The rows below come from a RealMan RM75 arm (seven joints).
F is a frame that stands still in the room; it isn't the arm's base.
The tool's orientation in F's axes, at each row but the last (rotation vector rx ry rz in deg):
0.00 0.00 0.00
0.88 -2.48 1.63
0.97 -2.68 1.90
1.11 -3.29 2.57
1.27 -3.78 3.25
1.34 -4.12 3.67
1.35 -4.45 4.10
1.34 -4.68 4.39
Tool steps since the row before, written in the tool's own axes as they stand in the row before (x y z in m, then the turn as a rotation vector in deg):
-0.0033 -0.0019 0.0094 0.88 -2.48 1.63
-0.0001 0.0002 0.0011 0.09 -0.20 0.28
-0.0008 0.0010 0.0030 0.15 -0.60 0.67
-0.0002 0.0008 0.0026 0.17 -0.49 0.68
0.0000 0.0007 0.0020 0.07 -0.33 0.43
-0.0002 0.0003 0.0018 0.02 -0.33 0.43
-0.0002 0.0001 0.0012 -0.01 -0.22 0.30
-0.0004 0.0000 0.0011 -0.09 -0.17 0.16
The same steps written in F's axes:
-0.0033 -0.0019 0.0094 0.88 -2.48 1.63
-0.0002 0.0002 0.0011 0.08 -0.20 0.28
-0.0010 0.0009 0.0030 0.14 -0.61 0.67
-0.0004 0.0007 0.0026 0.15 -0.50 0.68
-0.0002 0.0007 0.0020 0.06 -0.34 0.43
-0.0003 0.0002 0.0018 0.01 -0.34 0.42
-0.0003 0.0001 0.0012 -0.02 -0.23 0.29
-0.0005 -0.0001 0.0011 -0.09 -0.18 0.15

